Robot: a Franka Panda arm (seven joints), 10 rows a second.
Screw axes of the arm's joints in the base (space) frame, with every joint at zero. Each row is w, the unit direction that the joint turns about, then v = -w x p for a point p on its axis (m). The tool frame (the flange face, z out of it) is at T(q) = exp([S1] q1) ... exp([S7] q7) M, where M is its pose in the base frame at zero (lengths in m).
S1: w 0 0 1 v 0.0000 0.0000 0.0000
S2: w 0 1 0 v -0.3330 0.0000 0.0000
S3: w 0 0 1 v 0.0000 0.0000 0.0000
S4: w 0 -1 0 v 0.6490 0.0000 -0.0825
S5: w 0 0 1 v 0.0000 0.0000 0.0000
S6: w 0 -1 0 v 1.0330 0.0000 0.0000
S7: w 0 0 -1 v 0.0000 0.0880 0.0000
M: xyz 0.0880 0.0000 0.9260 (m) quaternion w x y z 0 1 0 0
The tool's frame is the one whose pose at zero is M.
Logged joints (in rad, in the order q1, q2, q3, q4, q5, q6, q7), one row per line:
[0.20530, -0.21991, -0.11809, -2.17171, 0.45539, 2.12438, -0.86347]
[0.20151, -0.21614, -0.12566, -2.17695, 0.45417, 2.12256, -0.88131]
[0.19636, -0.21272, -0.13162, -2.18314, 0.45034, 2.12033, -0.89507]
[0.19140, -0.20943, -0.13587, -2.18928, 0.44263, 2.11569, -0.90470]
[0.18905, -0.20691, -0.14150, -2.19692, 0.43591, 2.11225, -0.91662]
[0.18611, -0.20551, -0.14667, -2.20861, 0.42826, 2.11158, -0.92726]
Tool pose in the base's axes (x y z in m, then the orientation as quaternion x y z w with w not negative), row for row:
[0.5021, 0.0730, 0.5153, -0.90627, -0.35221, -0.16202, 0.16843]
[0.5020, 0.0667, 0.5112, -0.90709, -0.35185, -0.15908, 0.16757]
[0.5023, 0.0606, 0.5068, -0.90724, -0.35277, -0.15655, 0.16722]
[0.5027, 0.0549, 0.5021, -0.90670, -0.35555, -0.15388, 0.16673]
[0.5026, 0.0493, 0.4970, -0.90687, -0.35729, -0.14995, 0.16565]
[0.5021, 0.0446, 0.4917, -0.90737, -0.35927, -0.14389, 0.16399]
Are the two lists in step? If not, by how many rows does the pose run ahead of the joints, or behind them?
The pose runs 2 rows behind the joints: the pose in row i belongs to the joints in row i - 2.
